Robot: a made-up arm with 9 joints. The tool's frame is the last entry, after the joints. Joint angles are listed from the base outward.
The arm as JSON. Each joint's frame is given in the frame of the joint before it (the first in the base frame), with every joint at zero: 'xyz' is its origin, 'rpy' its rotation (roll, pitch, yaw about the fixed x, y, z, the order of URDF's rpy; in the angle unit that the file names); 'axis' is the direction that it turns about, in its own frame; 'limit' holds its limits. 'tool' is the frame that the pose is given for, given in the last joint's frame.
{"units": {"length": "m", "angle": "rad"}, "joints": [
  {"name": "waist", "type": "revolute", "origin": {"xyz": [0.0, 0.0, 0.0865], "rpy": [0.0, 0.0, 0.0]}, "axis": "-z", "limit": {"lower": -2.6, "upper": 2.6}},
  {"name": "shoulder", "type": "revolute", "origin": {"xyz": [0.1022, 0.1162, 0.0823], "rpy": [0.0, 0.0, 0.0]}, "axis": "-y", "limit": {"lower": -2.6, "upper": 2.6}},
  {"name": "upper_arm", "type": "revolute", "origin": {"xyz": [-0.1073, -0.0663, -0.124], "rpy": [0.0, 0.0, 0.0]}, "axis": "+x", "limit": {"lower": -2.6, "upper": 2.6}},
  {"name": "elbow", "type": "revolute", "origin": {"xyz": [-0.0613, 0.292, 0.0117], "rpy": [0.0, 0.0, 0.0]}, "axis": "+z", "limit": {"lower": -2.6, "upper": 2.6}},
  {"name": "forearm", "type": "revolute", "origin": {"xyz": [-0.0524, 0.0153, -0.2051], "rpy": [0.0, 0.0, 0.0]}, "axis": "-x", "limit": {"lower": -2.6, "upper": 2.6}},
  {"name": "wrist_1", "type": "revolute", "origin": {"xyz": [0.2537, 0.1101, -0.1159], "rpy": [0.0, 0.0, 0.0]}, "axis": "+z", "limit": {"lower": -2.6, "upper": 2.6}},
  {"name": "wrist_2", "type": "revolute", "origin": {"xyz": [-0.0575, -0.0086, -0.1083], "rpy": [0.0, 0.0, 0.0]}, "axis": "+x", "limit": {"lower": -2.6, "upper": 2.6}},
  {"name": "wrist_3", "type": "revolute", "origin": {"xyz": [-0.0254, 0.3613, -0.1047], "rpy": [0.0, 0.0, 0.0]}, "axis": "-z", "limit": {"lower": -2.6, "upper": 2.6}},
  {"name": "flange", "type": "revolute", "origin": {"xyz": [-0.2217, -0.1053, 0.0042], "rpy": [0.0, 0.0, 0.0]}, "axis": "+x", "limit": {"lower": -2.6, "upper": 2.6}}
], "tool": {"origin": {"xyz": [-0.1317, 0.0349, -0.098], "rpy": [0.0, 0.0, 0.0]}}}
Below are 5 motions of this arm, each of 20 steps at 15 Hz.
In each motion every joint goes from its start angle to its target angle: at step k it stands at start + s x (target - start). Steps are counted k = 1, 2, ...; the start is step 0. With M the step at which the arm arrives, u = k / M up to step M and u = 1 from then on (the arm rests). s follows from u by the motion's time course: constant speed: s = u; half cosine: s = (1 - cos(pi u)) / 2; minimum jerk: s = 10 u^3 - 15 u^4 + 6 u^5.
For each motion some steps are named. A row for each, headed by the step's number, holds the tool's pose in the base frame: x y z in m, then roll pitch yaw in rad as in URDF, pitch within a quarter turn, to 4 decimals.
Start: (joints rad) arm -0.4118 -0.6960 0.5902 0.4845 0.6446 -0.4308 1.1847 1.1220 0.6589
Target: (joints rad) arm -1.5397 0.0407 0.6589 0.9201 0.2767 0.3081 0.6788 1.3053 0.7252
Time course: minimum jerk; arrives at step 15
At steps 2, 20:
2: -0.4772 0.8652 0.5480 0.7151 1.2134 -0.9360
20: -0.6865 -0.6807 0.1364 1.4632 0.3488 1.7310

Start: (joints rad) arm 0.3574 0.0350 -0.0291 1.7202 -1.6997 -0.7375 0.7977 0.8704 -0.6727
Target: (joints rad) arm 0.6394 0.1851 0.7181 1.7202 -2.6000 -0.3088 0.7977 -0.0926 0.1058
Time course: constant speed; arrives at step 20
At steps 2, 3, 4, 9, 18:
2: 0.2307 0.4747 0.6157 2.7140 0.8203 2.5092
3: 0.2414 0.4259 0.6223 2.6510 0.7721 2.3895
4: 0.2504 0.3780 0.6255 2.6030 0.7161 2.2830
9: 0.2745 0.1624 0.5976 2.5482 0.3677 1.9041
18: 0.2667 -0.0745 0.4448 2.9282 -0.2974 1.4788

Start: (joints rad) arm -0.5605 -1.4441 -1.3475 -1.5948 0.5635 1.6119 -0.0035 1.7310 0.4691
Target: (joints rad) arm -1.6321 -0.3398 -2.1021 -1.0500 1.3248 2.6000 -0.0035 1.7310 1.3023
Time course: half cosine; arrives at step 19
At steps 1, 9, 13, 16, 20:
1: -0.6391 -0.7697 0.3696 -1.6474 -0.2456 0.4096
9: -0.2141 -0.8516 0.3123 -1.6248 -0.2037 0.9002
13: -0.1039 -0.7352 0.1629 -1.6406 -0.3683 1.0768
16: -0.0961 -0.6453 0.0343 -1.5981 -0.5347 1.1179
20: -0.0993 -0.6060 -0.0177 -1.5654 -0.6068 1.1209

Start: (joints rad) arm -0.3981 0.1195 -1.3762 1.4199 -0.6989 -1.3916 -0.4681 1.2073 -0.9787
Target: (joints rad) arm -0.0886 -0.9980 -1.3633 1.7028 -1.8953 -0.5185 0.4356 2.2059 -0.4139
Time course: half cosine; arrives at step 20
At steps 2, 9, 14, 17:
2: -0.6513 -0.3403 -1.1001 -2.8251 -1.0654 -0.0139
9: -1.1453 0.1866 -0.5312 -2.6986 -0.7258 -0.6076
14: -0.9401 0.6328 -0.2045 3.0293 -0.7895 -0.7759
17: -0.8159 0.6830 -0.1937 2.6035 -0.8257 -0.6194

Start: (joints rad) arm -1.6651 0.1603 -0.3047 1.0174 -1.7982 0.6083 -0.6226 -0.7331 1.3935
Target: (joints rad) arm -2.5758 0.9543 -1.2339 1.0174 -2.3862 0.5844 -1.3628 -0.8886 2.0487
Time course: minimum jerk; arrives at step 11
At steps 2, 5, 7, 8, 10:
2: -0.3276 -0.3998 -0.3363 1.7447 -0.8434 -2.7871
5: -0.2200 -0.2469 -0.4766 1.6246 -0.4476 -2.4495
7: -0.2482 -0.0784 -0.5037 1.5334 -0.1457 -2.3163
8: -0.2871 -0.0244 -0.4880 1.4886 -0.0554 -2.3008
10: -0.3341 0.0156 -0.4597 1.4403 0.0107 -2.3033

